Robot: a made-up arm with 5 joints. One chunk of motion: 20 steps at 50 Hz.
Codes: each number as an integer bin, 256 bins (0 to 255) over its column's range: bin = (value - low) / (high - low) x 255, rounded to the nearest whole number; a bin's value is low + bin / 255 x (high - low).
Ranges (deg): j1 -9..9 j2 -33..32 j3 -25..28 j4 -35..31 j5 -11..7
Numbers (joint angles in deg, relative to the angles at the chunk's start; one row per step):
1: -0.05 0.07 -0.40 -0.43 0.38
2: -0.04 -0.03 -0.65 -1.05 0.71
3: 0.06 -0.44 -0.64 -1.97 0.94
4: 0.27 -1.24 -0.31 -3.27 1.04
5: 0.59 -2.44 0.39 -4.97 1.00
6: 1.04 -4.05 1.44 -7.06 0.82
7: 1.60 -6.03 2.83 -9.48 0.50
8: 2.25 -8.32 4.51 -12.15 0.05
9: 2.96 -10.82 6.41 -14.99 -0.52
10: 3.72 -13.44 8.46 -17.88 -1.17
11: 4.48 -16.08 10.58 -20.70 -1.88
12: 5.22 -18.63 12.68 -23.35 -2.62
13: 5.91 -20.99 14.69 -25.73 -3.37
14: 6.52 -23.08 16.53 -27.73 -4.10
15: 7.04 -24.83 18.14 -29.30 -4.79
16: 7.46 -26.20 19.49 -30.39 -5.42
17: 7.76 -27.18 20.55 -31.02 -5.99
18: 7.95 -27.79 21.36 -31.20 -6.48
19: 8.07 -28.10 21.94 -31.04 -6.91
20: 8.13 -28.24 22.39 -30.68 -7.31
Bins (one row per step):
1: 127 130 118 134 161
2: 127 129 117 131 166
3: 128 128 117 128 169
4: 131 125 119 123 171
5: 136 120 122 116 170
6: 142 114 127 108 167
7: 150 106 134 99 163
8: 159 97 142 88 157
9: 169 87 151 77 148
10: 180 77 161 66 139
11: 191 66 171 55 129
12: 201 56 181 45 119
13: 211 47 191 36 108
14: 220 39 200 28 98
15: 227 32 208 22 88
16: 233 27 214 18 79
17: 237 23 219 15 71
18: 240 20 223 15 64
19: 242 19 226 15 58
20: 243 19 228 17 52

